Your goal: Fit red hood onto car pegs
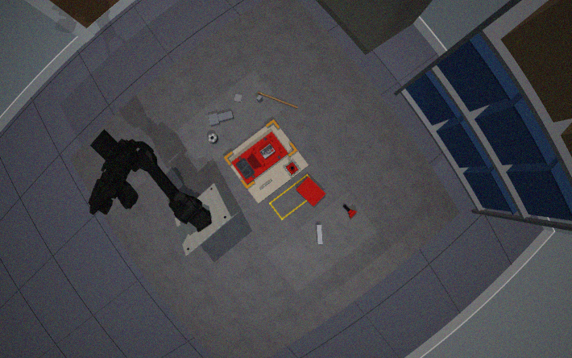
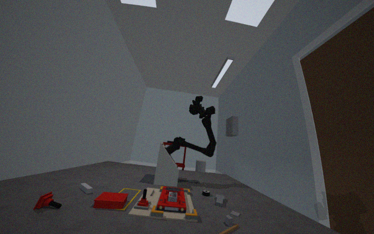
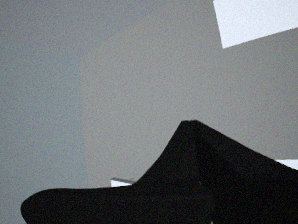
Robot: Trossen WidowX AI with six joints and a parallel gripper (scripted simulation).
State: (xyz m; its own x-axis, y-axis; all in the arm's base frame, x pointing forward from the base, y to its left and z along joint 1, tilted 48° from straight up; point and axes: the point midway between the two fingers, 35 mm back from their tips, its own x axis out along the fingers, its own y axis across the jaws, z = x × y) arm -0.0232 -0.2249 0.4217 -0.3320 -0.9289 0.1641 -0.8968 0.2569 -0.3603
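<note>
The red hood is 65 cm below my gripper tip, 47 cm ahead of it and 28 cm to the right of it. Also, from my gripper tip: wooden stick: 66 cm below, 56 cm ahead, 10 cm to the left; then engine block: 64 cm below, 41 cm ahead, 5 cm to the right.
</note>
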